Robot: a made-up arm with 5 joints.
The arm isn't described. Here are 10 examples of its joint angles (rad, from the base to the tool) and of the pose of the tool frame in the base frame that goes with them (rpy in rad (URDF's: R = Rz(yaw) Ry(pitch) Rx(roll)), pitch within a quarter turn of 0, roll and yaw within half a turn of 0; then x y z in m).
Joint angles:
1: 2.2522 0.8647 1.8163 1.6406 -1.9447
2: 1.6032 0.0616 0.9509 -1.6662 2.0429
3: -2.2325 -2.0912 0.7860 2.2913 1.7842
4: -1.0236 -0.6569 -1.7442 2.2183 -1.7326
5: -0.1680 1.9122 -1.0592 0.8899 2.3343
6: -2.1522 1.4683 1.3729 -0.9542 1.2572
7: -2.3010 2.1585 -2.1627 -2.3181 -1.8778
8: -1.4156 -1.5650 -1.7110 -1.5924 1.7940
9: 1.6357 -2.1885 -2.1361 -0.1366 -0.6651
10: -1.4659 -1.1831 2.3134 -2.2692 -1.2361
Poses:
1: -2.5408 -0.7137 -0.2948 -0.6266 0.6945 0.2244
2: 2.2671 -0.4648 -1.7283 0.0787 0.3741 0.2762
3: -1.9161 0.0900 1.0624 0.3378 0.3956 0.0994
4: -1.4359 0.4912 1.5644 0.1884 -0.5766 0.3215
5: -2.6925 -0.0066 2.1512 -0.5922 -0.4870 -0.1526
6: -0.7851 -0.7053 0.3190 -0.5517 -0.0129 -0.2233
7: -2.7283 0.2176 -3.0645 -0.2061 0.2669 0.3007
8: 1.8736 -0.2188 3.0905 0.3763 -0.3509 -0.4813
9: 1.4492 -0.2940 0.8775 0.3048 -0.1747 0.0999
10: 2.0796 0.0743 -1.1399 0.4298 0.0275 -0.4204
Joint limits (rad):
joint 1: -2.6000..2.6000
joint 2: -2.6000..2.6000
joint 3: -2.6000..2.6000
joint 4: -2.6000..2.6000
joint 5: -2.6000..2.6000
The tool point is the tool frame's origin. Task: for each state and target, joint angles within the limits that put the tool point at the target. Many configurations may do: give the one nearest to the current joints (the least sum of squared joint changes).
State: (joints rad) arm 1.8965 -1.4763 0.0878 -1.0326 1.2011
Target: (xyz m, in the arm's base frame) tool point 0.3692 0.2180 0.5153
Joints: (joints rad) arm 2.1838 -1.4610 -0.0716 -0.8527 1.6719
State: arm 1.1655 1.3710 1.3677 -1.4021 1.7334
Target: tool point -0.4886 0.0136 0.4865
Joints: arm 0.7878 1.1786 0.8934 -1.3344 1.3757
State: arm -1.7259 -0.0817 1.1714 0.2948 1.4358
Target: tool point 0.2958 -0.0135 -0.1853
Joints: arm -1.9954 -0.9856 1.2165 0.2174 1.4342
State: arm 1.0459 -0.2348 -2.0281 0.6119 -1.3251
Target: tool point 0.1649 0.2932 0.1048
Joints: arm 1.6035 -0.6474 -2.0716 0.4897 -0.8623
